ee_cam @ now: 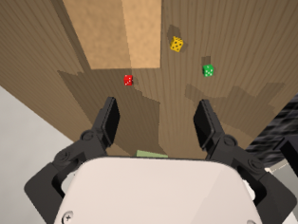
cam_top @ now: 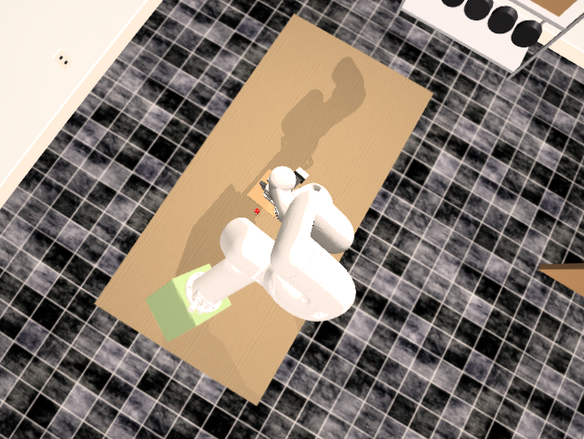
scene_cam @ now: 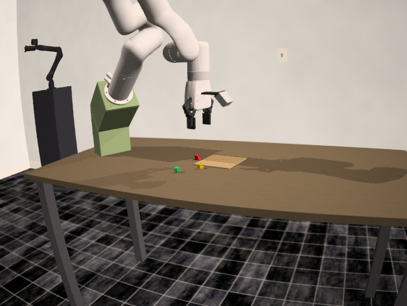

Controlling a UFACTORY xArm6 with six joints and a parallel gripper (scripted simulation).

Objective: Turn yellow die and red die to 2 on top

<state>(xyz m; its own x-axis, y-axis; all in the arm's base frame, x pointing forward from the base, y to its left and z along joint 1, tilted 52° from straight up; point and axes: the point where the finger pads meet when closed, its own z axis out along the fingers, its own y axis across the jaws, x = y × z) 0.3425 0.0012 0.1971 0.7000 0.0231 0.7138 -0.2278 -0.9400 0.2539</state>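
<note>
My hand is 140 mm above the yellow die, 40 mm to the left of it and 10 mm short of it. Also, from my hand: red die: 140 mm below, 70 mm to the left, 30 mm behind; then green die: 140 mm below, 80 mm to the right, 60 mm behind; then tan mat: 150 mm below, 60 mm ahead, 50 mm to the left.
</note>
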